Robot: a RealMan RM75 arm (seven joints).
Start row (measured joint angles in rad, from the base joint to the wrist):
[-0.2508, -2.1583, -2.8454, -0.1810, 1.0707, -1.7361, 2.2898]
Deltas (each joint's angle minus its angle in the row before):
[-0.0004, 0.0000, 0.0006, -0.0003, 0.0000, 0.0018, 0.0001]
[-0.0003, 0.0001, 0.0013, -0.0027, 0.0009, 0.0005, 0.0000]
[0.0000, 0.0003, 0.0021, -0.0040, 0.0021, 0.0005, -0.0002]
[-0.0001, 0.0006, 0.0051, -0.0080, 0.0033, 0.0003, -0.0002]
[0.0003, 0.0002, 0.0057, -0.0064, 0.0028, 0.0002, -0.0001]
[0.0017, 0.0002, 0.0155, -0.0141, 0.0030, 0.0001, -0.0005]
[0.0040, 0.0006, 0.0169, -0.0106, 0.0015, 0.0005, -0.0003]
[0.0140, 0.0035, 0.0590, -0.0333, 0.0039, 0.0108, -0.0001]
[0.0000, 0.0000, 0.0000, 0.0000, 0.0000, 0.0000, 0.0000]
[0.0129, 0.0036, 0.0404, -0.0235, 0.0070, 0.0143, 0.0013]
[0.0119, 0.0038, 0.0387, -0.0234, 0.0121, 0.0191, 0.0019]
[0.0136, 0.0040, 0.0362, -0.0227, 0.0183, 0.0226, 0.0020]
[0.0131, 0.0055, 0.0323, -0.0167, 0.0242, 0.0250, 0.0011]
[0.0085, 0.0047, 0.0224, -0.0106, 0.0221, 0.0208, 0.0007]
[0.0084, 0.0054, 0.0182, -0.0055, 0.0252, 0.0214, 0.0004]
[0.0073, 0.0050, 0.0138, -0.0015, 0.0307, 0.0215, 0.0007]
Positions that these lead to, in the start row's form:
[-0.2512, -2.1583, -2.8448, -0.1813, 1.0707, -1.7343, 2.2899]
[-0.2515, -2.1582, -2.8435, -0.1840, 1.0716, -1.7338, 2.2899]
[-0.2515, -2.1579, -2.8414, -0.1880, 1.0737, -1.7333, 2.2897]
[-0.2516, -2.1573, -2.8363, -0.1960, 1.0770, -1.7330, 2.2895]
[-0.2513, -2.1571, -2.8306, -0.2024, 1.0798, -1.7328, 2.2894]
[-0.2496, -2.1569, -2.8151, -0.2165, 1.0828, -1.7327, 2.2889]
[-0.2456, -2.1563, -2.7982, -0.2271, 1.0843, -1.7322, 2.2886]
[-0.2316, -2.1528, -2.7392, -0.2604, 1.0882, -1.7214, 2.2885]
[-0.2316, -2.1528, -2.7392, -0.2604, 1.0882, -1.7214, 2.2885]
[-0.2187, -2.1492, -2.6988, -0.2839, 1.0952, -1.7071, 2.2898]
[-0.2068, -2.1454, -2.6601, -0.3073, 1.1073, -1.6880, 2.2917]
[-0.1932, -2.1414, -2.6239, -0.3300, 1.1256, -1.6654, 2.2937]
[-0.1801, -2.1359, -2.5916, -0.3467, 1.1498, -1.6404, 2.2948]
[-0.1716, -2.1312, -2.5692, -0.3573, 1.1719, -1.6196, 2.2955]
[-0.1632, -2.1258, -2.5510, -0.3628, 1.1971, -1.5982, 2.2959]
[-0.1559, -2.1208, -2.5372, -0.3643, 1.2278, -1.5767, 2.2966]

